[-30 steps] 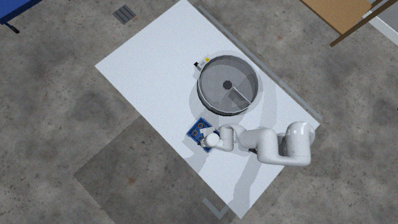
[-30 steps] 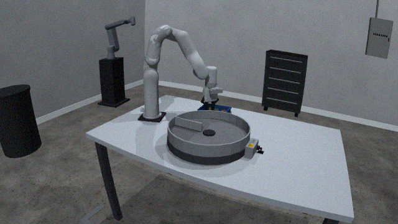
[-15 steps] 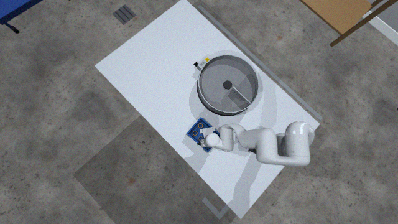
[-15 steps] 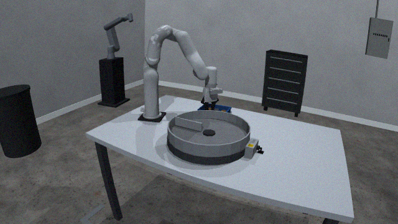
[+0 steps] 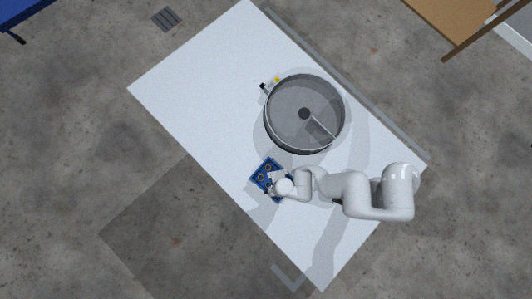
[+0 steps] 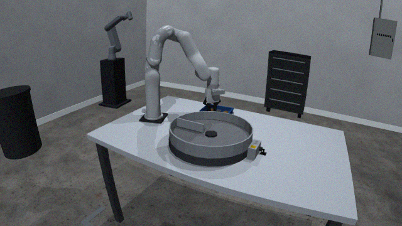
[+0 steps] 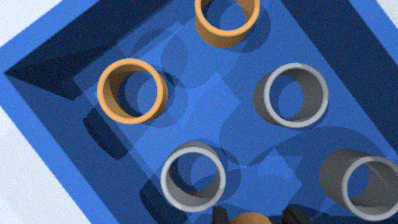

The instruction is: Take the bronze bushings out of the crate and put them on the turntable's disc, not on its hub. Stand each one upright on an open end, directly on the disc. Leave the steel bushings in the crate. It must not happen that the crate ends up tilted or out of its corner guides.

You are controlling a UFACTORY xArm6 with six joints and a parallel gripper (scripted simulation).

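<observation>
Right now the blue crate is 5 cm ahead of my hand, 3 cm to the right of it and 1 cm below it. From my hand the other things lie so: turntable disc (12 cm ahead, 41 cm to the right, 2 cm above).
</observation>
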